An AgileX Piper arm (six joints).
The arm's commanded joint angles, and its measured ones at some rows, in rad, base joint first. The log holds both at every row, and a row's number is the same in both.
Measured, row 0:
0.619, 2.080, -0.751, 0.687, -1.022, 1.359
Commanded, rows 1 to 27:
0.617, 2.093, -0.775, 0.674, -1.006, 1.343
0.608, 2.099, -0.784, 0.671, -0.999, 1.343
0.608, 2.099, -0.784, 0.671, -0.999, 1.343
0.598, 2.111, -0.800, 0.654, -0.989, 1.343
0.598, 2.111, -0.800, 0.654, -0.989, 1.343
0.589, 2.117, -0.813, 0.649, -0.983, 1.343
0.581, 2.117, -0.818, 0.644, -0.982, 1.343
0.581, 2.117, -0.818, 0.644, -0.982, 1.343
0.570, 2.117, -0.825, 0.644, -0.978, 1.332
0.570, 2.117, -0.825, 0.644, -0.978, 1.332
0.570, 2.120, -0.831, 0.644, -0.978, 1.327
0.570, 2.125, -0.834, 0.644, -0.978, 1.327
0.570, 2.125, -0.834, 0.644, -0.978, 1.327
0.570, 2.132, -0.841, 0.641, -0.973, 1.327
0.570, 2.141, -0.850, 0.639, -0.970, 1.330
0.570, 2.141, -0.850, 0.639, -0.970, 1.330
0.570, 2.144, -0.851, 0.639, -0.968, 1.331
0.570, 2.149, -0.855, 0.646, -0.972, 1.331
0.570, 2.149, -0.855, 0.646, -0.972, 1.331
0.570, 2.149, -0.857, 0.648, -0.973, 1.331
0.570, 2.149, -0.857, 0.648, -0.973, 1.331
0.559, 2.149, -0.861, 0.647, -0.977, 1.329
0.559, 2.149, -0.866, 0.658, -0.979, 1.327
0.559, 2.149, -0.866, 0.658, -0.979, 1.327
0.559, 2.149, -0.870, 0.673, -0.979, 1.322
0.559, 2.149, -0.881, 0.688, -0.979, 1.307
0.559, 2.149, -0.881, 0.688, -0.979, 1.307
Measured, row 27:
0.569, 2.151, -0.856, 0.670, -0.962, 1.336
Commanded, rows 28 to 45:
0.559, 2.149, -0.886, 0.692, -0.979, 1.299
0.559, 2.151, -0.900, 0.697, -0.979, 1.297
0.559, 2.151, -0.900, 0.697, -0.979, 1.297
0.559, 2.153, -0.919, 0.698, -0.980, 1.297
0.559, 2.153, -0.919, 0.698, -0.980, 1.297
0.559, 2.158, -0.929, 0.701, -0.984, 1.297
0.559, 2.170, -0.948, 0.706, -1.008, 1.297
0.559, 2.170, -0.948, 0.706, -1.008, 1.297
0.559, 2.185, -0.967, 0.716, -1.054, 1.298
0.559, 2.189, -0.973, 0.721, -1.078, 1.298
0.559, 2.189, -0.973, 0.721, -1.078, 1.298
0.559, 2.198, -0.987, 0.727, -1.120, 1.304
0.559, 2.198, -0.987, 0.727, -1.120, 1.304
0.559, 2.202, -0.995, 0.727, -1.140, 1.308
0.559, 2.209, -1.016, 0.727, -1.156, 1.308
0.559, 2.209, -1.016, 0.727, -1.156, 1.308
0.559, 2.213, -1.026, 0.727, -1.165, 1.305
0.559, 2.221, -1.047, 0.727, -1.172, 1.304
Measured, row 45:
0.591, 2.209, -0.952, 0.804, -0.975, 1.301
